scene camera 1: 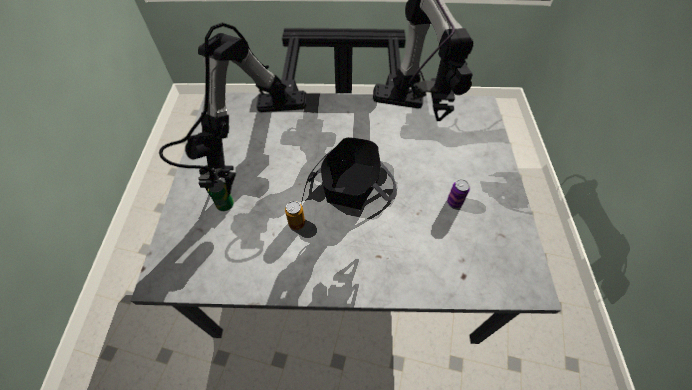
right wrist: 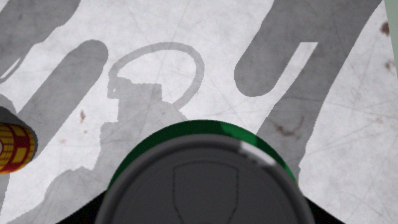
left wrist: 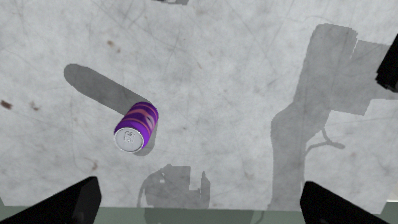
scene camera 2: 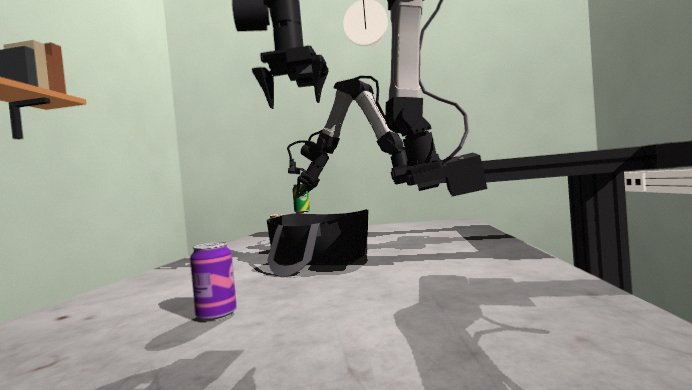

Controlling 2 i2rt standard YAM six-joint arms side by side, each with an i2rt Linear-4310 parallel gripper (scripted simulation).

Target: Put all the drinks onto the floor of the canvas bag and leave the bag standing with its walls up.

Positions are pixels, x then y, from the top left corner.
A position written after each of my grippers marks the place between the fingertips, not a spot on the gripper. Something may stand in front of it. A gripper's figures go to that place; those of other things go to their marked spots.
Labels:
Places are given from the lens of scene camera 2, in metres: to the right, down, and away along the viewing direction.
my left gripper (scene camera 2: 294, 105): -0.10, -0.18, 0.70
black canvas bag (scene camera 2: 300, 239): -0.12, 0.11, 0.90

